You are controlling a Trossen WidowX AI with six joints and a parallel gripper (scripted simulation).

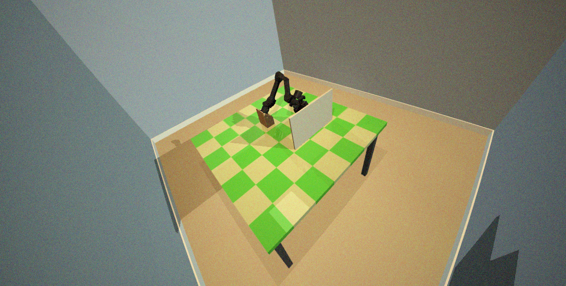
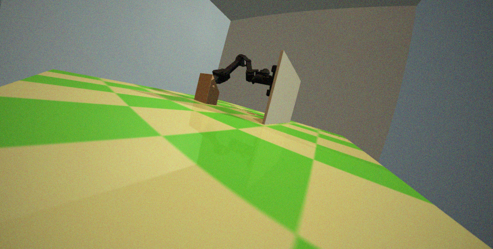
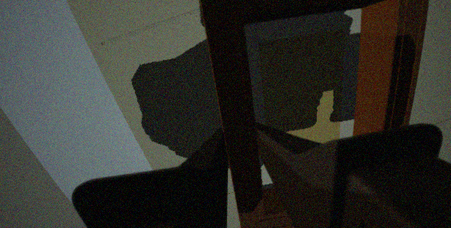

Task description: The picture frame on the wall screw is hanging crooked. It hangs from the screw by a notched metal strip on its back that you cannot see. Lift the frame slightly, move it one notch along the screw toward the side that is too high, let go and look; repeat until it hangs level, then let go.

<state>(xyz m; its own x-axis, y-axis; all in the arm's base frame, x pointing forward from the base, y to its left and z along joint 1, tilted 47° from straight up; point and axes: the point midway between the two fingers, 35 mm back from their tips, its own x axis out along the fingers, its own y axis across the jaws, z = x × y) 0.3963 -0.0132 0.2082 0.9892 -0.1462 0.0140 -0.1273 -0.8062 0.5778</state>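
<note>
My gripper tip is now 5 cm above the picture frame. Also, from my gripper tip: wall panel: 7 cm below, 2 cm ahead, 1 cm to the right.
</note>
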